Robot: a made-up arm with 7 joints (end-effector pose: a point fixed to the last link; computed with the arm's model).
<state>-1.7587 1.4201 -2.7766 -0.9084 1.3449 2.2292 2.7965</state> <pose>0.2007 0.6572 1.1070 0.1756 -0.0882 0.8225 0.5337</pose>
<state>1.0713 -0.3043 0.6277 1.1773 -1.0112 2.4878 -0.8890</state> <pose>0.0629 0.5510 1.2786 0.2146 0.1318 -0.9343 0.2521</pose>
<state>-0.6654 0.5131 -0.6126 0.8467 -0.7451 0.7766 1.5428</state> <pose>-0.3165 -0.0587 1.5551 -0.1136 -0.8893 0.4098 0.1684</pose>
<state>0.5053 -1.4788 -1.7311 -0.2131 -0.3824 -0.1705 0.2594</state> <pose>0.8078 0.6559 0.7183 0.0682 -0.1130 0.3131 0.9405</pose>
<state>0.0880 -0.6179 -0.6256 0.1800 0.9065 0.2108 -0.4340</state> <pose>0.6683 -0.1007 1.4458 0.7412 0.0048 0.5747 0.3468</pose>
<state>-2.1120 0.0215 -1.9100 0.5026 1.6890 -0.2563 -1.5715</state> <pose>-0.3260 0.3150 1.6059 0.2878 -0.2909 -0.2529 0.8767</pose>
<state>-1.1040 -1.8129 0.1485 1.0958 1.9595 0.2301 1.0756</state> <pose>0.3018 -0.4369 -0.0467 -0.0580 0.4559 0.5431 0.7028</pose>
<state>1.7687 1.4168 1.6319 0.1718 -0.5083 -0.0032 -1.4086</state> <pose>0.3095 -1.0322 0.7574 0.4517 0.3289 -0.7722 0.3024</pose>
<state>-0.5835 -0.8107 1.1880 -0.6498 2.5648 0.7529 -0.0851</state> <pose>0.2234 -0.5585 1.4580 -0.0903 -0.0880 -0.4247 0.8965</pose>
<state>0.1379 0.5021 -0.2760 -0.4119 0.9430 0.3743 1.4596</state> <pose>-0.7088 -0.0985 1.3255 -0.6023 0.1211 -0.6184 0.4901</pose>
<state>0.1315 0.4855 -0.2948 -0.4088 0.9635 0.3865 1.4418</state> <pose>-0.6947 -0.0877 1.3407 -0.6029 0.1243 -0.6225 0.4832</pose>
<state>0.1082 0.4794 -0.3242 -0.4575 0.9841 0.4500 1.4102</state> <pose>-0.7068 -0.0579 1.3227 -0.5644 0.1118 -0.6603 0.4827</pose>
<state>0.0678 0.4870 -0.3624 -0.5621 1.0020 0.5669 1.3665</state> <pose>-0.7414 -0.0041 1.2652 -0.4818 0.0771 -0.7274 0.4826</pose>
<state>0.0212 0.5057 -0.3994 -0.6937 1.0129 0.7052 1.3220</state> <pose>-0.7759 0.0631 1.1811 -0.3768 0.0226 -0.7954 0.4741</pose>
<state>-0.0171 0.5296 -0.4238 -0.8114 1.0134 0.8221 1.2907</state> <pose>-0.7961 0.1204 1.0964 -0.2835 -0.0354 -0.8404 0.4606</pose>
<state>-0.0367 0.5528 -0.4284 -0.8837 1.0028 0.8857 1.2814</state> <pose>-0.8070 0.1485 1.0348 -0.2268 -0.0755 -0.8588 0.4531</pose>
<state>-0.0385 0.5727 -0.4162 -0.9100 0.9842 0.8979 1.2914</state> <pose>-0.8175 0.1485 1.0000 -0.2055 -0.0919 -0.8610 0.4562</pose>
